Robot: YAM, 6 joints.
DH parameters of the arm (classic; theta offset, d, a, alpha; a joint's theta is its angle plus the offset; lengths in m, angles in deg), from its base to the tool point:
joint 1: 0 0.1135 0.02 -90
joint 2: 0 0 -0.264 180
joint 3: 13.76 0 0.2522 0
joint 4: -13.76 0 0.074 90
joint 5: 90 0 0 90
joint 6: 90 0.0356 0 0
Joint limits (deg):
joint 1: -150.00..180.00
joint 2: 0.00..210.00
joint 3: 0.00..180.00
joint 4: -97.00..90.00
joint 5: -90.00..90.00
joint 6: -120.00..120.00
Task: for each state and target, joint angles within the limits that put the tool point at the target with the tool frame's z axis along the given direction. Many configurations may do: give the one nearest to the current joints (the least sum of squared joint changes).
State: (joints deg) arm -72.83 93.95 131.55 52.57 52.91 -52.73
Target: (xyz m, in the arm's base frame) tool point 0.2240 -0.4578 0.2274 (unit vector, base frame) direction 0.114 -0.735 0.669
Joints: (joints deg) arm -63.00 138.58 92.34 89.67 13.42 -52.73
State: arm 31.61 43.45 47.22 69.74 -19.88 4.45
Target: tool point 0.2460 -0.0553 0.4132 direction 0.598 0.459 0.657
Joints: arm -17.68 73.76 51.09 79.44 -38.24 4.45
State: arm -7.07 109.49 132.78 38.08 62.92 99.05
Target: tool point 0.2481 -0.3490 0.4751 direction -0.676 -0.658 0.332
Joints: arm -50.11 122.74 121.66 78.96 70.15 99.05
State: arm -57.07 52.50 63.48 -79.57 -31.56 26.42
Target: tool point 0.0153 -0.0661 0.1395 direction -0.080 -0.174 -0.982
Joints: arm -73.15 33.55 17.12 -65.27 7.29 26.42
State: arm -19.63 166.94 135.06 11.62 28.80 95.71
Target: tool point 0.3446 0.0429 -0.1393 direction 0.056 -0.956 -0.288
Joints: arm 12.66 168.87 90.25 -39.64 70.91 95.71
